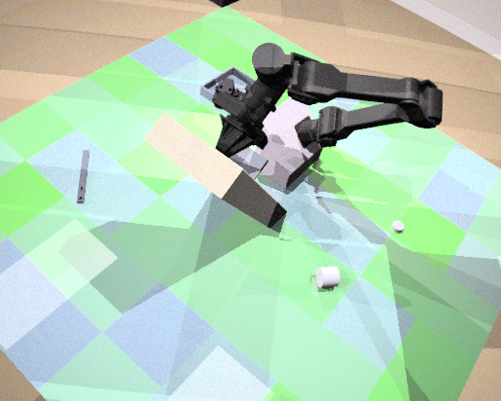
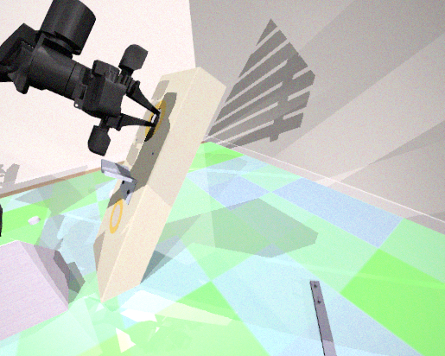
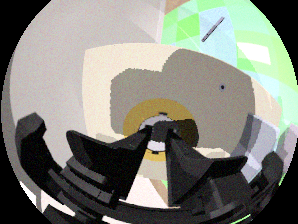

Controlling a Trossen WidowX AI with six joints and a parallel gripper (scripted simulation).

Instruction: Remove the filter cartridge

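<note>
The round white filter cartridge is 1 cm below my gripper tip and 1 cm ahead of it. Round my gripper tip: grey bracket 9 cm below, 9 cm behind; then grey-blue tray 43 cm behind, 30 cm to the right, 27 cm below.
</note>
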